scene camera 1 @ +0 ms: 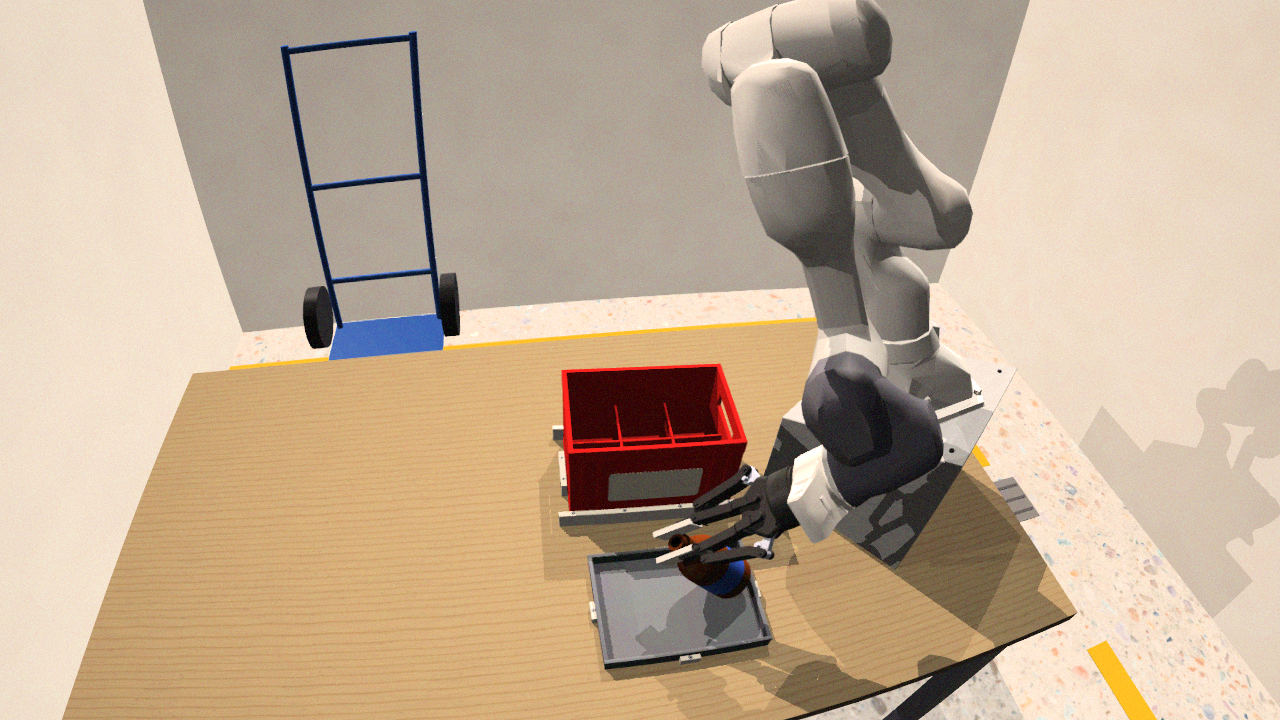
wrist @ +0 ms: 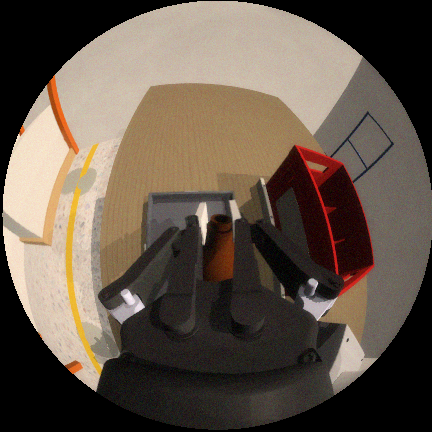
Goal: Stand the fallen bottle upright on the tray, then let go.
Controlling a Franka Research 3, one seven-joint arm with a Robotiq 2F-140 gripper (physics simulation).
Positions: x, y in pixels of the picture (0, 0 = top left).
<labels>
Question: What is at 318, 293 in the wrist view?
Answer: My gripper.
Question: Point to a grey tray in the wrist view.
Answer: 168, 212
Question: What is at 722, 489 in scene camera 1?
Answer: My gripper.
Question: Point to a brown bottle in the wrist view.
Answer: At 218, 249
</labels>
